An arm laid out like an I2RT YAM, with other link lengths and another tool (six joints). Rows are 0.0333 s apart.
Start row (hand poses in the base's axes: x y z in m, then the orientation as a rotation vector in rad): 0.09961 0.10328 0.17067 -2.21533 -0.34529 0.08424
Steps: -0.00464 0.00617 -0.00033 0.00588 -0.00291 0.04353; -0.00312 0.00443 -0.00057 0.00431 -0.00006 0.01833; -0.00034 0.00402 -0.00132 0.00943 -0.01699 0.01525; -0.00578 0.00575 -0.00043 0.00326 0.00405 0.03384; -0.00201 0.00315 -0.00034 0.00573 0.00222 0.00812; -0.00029 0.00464 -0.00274 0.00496 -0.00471 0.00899; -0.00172 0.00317 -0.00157 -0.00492 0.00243 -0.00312; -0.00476 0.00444 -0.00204 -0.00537 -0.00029 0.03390; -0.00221 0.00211 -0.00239 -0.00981 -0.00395 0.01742; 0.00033 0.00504 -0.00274 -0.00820 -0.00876 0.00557; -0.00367 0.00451 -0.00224 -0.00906 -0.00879 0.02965; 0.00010 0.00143 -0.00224 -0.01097 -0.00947 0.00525; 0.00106 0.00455 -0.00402 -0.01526 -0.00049 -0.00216
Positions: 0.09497 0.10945 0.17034 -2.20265 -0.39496 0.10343; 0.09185 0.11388 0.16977 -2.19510 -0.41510 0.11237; 0.09151 0.11790 0.16845 -2.18525 -0.44110 0.09994; 0.08573 0.12365 0.16802 -2.17445 -0.47573 0.12205; 0.08372 0.12680 0.16768 -2.16675 -0.48314 0.12740; 0.08343 0.13144 0.16494 -2.16068 -0.49545 0.12595; 0.08171 0.13461 0.16337 -2.16578 -0.49083 0.12818; 0.07695 0.13905 0.16133 -2.16335 -0.52807 0.14800; 0.07474 0.14116 0.15894 -2.16943 -0.54962 0.15619; 0.07507 0.14620 0.15620 -2.17765 -0.56095 0.15228; 0.07140 0.15071 0.15396 -2.18045 -0.59879 0.16155; 0.07150 0.15214 0.15172 -2.19151 -0.61033 0.15773; 0.07256 0.15669 0.14770 -2.20690 -0.60887 0.16121
